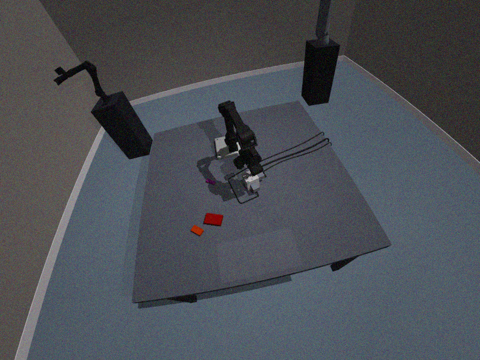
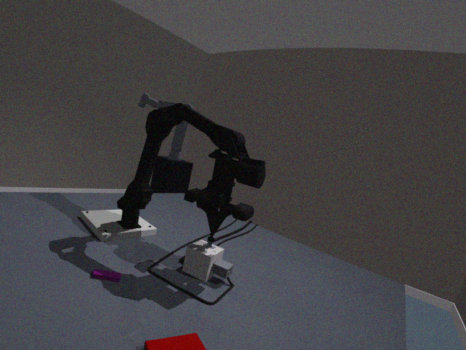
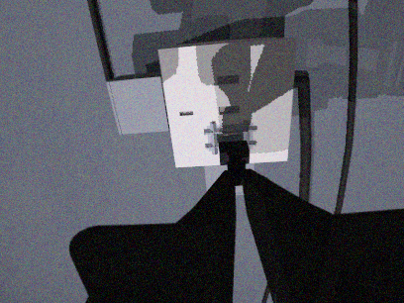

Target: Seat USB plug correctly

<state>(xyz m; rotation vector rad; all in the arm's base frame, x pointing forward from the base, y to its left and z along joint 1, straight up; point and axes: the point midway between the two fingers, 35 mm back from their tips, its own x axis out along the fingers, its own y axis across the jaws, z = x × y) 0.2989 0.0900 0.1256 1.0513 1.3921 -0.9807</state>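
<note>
The dark USB plug lies 20 mm below my gripper tip. Round my gripper tip: purple piece: 270 mm to the right, 110 mm below, 60 mm behind; then red block: 260 mm to the right, 200 mm ahead, 110 mm below; then orange block: 360 mm to the right, 250 mm ahead, 110 mm below.
</note>
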